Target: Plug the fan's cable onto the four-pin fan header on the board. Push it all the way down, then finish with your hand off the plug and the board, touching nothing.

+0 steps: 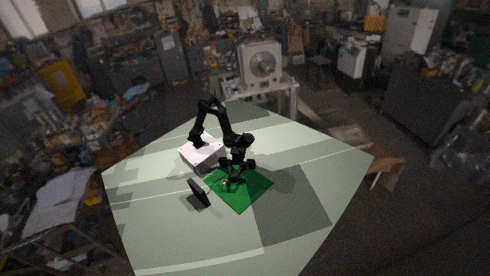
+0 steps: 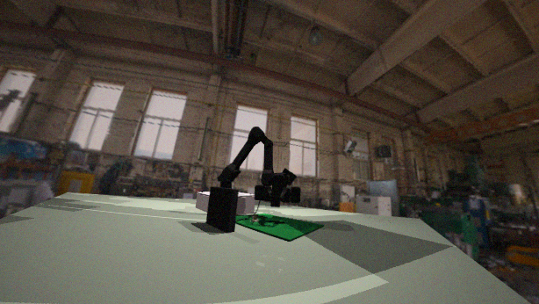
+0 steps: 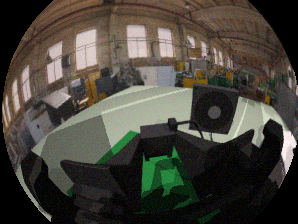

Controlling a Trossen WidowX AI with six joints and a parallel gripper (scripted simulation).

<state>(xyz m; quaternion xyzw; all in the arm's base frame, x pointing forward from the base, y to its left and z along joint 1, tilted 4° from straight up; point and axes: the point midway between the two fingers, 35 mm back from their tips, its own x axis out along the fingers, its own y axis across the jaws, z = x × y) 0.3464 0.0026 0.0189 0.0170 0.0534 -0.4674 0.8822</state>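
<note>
My gripper tip is 3 cm past the green board, 3 cm to the right of it and 11 cm above it. Also, from my gripper tip: dark plug 1 cm below; black fan 8 cm behind, 16 cm to the right, 4 cm below.
</note>
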